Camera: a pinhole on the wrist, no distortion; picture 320 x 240 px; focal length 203.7 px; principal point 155.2 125.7 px. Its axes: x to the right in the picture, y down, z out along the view. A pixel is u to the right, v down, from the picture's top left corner.
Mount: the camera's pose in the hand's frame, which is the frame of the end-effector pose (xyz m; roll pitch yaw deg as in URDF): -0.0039 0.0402 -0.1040 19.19 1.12 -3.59
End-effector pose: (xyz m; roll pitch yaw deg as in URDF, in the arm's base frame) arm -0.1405 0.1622 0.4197 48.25 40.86 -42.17
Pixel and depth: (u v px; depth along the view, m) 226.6 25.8 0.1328
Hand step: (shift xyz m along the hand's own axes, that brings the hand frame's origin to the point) 0.0380 -0.0678 -0.0009
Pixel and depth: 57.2 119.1 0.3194
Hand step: -0.1586 -0.0651 0.1972
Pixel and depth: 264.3 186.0 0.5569
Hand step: 0.3033 -0.0065 0.4702
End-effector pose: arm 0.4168 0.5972 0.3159 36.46 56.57 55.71
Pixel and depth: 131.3 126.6 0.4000
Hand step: -0.0515 -0.0869 0.2752
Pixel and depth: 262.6 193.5 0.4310
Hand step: 0.2313 0.0192 0.3457
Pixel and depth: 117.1 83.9 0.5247
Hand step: -0.1100 -0.2278 0.3580
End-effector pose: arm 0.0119 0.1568 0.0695 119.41 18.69 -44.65
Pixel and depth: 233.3 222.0 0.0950
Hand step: 0.0352 0.0490 -0.0002
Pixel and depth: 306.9 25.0 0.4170
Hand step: 0.2916 -0.3107 0.2159
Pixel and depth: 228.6 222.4 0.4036
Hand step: 0.1529 0.0787 0.3372
